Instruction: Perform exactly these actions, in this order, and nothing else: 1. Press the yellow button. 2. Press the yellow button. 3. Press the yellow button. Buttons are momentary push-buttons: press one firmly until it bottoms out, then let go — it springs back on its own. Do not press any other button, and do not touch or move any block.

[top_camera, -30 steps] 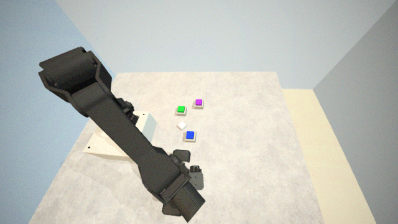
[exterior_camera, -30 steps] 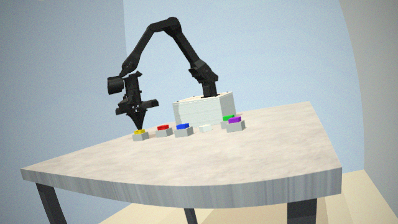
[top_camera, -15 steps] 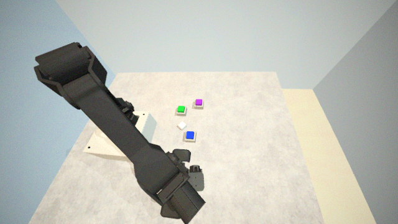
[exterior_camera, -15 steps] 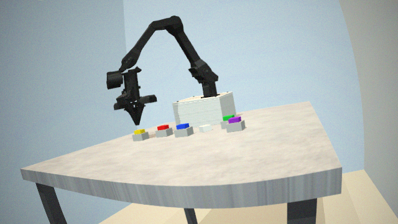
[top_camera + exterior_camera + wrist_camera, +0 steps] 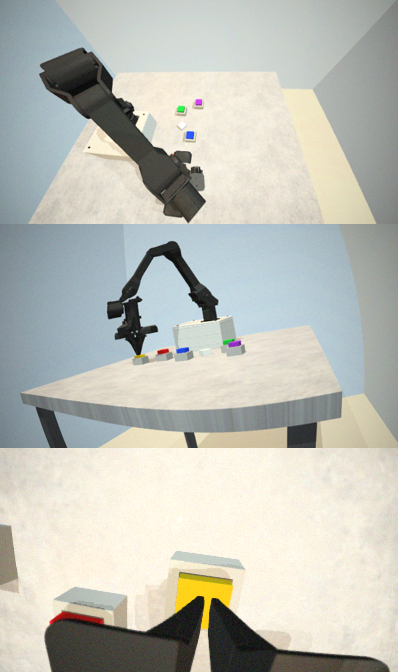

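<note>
The yellow button is 1 cm below my gripper tip. From my gripper tip the other things lie so: red button: 5 cm behind, 8 cm to the left; blue button: 1 cm behind, 19 cm to the left; white block: 6 cm behind, 25 cm to the left, 2 cm below.
</note>
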